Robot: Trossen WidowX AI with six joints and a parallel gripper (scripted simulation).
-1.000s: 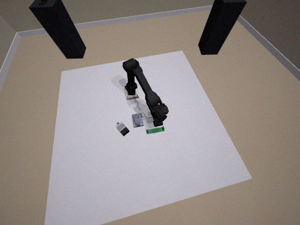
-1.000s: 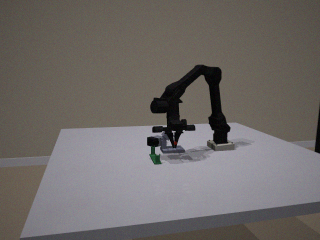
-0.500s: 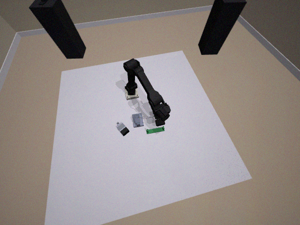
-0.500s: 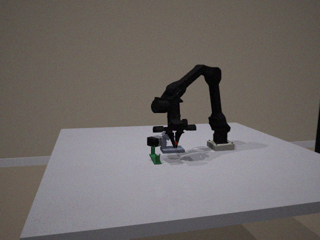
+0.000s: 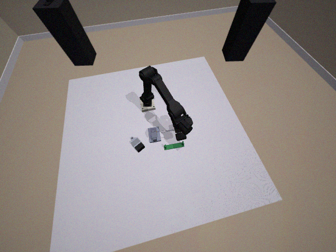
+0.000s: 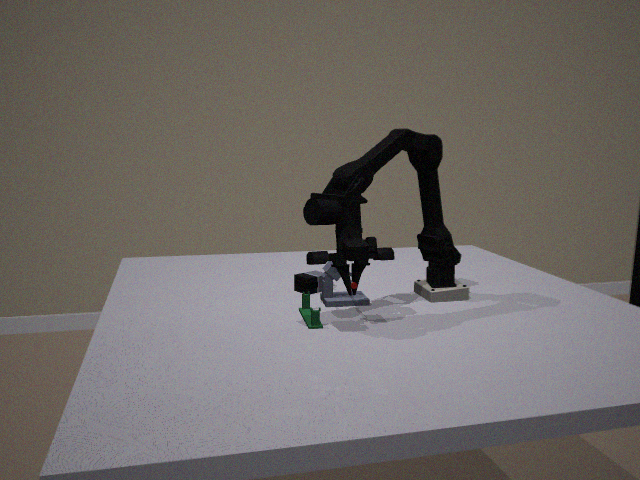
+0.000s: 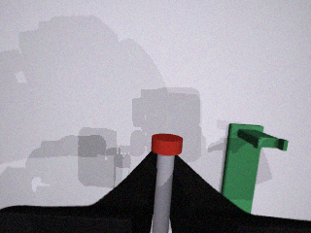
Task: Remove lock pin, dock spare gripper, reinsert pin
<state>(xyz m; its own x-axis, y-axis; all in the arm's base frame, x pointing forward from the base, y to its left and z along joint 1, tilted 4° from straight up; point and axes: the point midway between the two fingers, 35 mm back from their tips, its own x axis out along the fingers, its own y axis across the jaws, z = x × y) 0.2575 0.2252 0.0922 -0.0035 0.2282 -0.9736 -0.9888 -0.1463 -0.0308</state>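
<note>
Right now my gripper tip is 90 mm short of the green cradle, 40 mm to the left of it and 40 mm above it. The rest, counted from my gripper tip: spare gripper: 70 mm ahead, 300 mm to the right, 50 mm below; then grey mount: 20 mm ahead, 180 mm to the right, 10 mm below.
</note>
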